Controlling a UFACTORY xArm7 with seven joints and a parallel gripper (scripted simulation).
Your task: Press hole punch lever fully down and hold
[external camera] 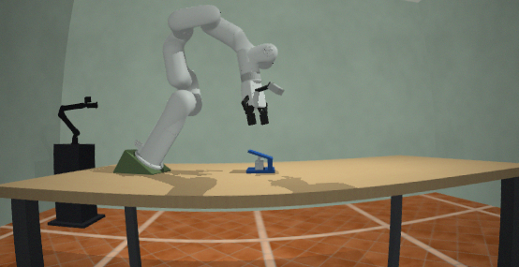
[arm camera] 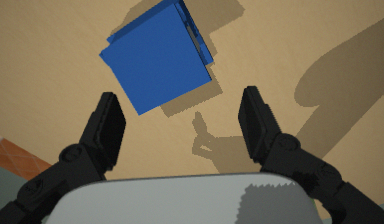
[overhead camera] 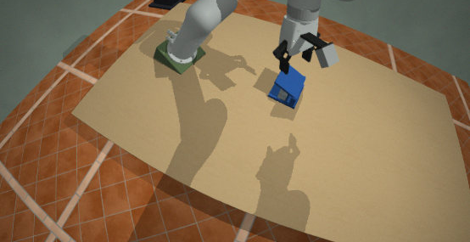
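Now: the lever 13 cm below my hand, 4 cm to the left of it and 1 cm ahead of it. From my hand the other things lie so: hole punch: 15 cm below, 4 cm to the left, 1 cm ahead.
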